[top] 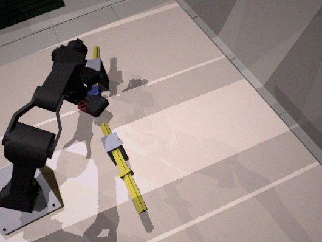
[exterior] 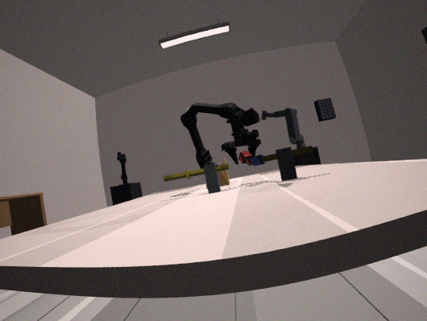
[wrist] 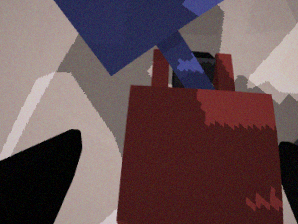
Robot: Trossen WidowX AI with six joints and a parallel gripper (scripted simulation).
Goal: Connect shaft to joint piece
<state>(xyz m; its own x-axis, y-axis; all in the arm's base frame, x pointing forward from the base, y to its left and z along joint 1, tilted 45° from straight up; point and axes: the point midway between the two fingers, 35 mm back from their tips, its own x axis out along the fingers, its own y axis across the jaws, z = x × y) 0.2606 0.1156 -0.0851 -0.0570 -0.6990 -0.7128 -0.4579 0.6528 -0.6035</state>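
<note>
Right now my gripper tip is 20 mm below the red joint piece and 10 mm short of it.
</note>
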